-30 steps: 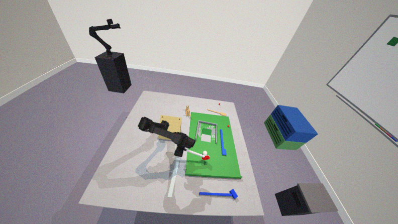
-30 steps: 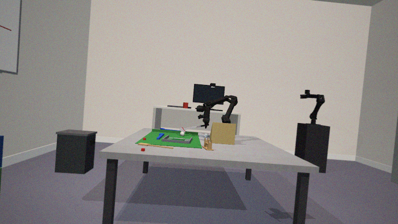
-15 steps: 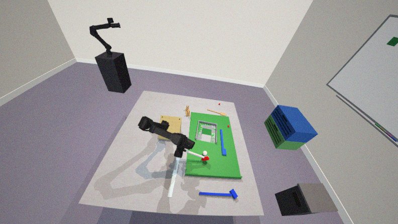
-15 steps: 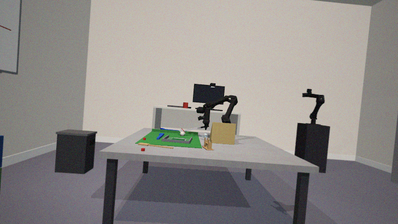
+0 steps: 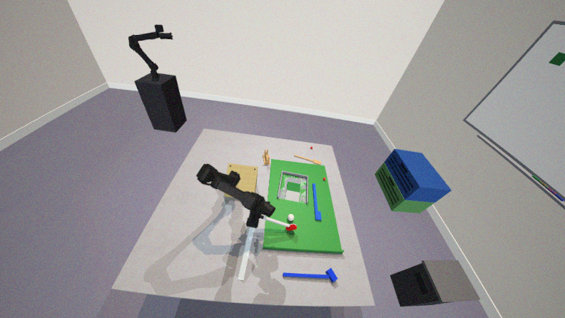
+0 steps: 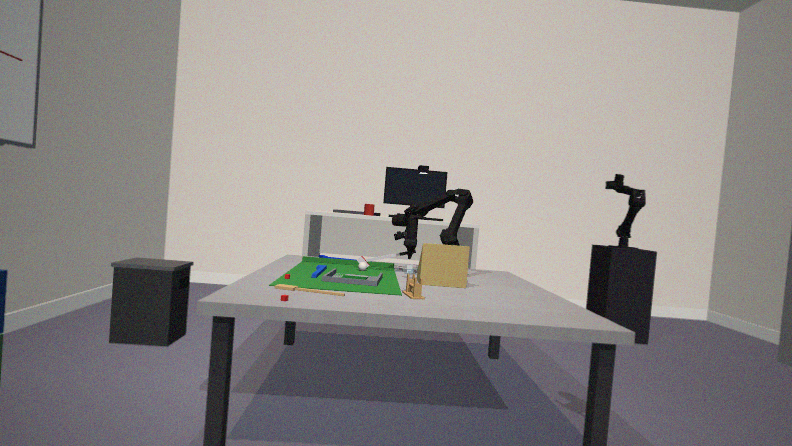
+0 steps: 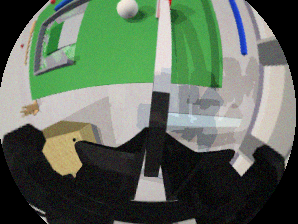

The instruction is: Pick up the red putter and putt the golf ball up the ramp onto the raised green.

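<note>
Right now my gripper tip is 120 mm short of the red putter. Also, from my gripper tip: golf ball 220 mm ahead, 60 mm to the left, 50 mm below; then green mat 300 mm ahead, 230 mm to the left, 70 mm below; then pale strip 160 mm to the right, 70 mm below, 10 mm behind.
</note>
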